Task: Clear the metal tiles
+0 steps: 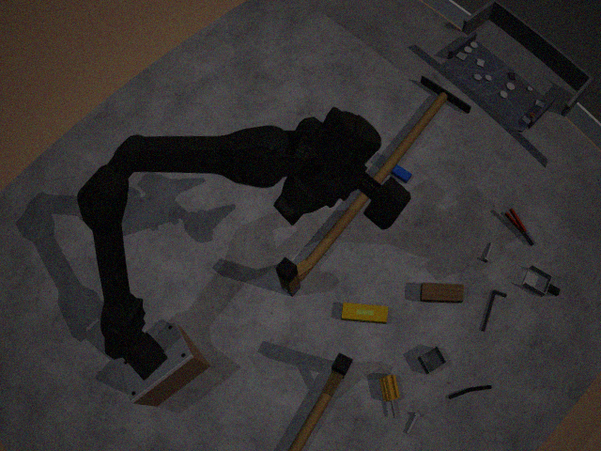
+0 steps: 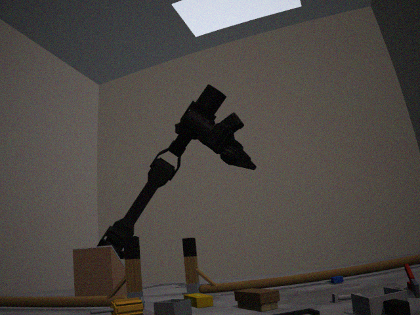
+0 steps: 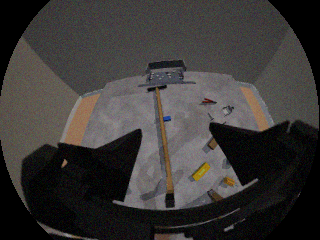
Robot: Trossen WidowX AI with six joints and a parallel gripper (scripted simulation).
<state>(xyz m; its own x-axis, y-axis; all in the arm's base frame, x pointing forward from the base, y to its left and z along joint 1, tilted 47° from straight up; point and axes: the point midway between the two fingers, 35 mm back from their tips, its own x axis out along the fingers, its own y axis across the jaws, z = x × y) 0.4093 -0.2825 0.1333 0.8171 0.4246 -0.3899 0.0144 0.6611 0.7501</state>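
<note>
Now: the long scraper 23 cm below my gripper tip, 10 cm ahead of it and 4 cm to the left of it. Also, from my gripper tip: grey box: 29 cm below, 28 cm to the right, 12 cm behind; yellow block: 28 cm below, 14 cm behind, 12 cm to the right; hex key: 32 cm to the right, 29 cm below, 6 cm ahead.
</note>
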